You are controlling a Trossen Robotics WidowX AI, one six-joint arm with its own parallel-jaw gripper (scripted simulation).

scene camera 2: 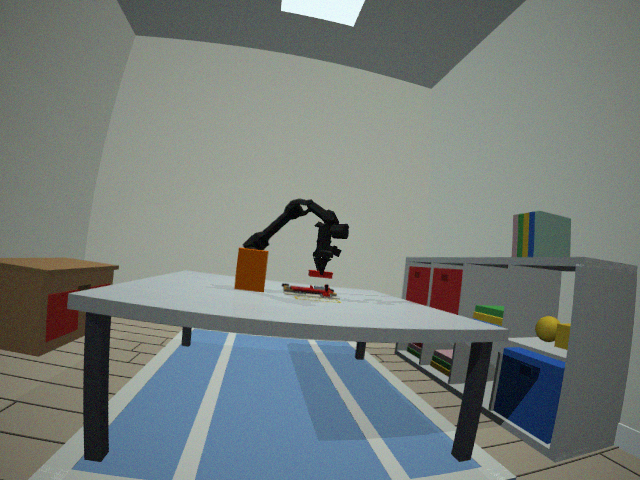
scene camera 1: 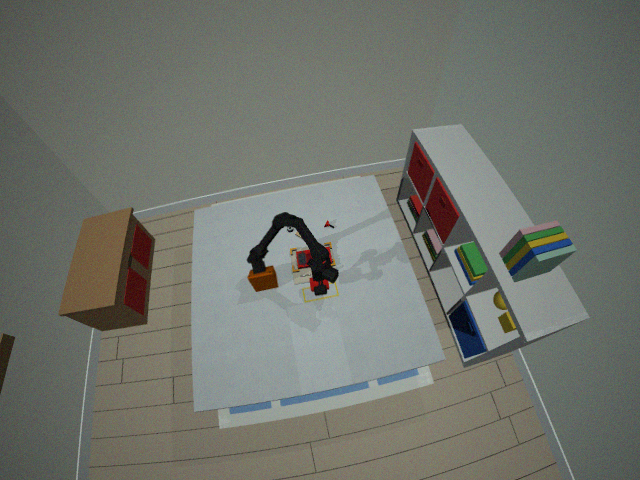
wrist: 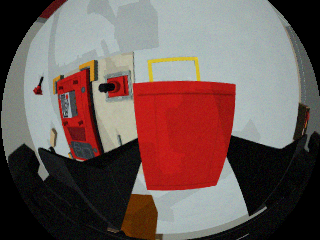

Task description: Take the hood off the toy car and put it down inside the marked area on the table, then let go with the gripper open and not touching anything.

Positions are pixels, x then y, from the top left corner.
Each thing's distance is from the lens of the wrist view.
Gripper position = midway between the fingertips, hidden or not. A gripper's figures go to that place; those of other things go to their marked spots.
my gripper (wrist: 184, 142): 10 cm
hood (wrist: 184, 127): 8 cm
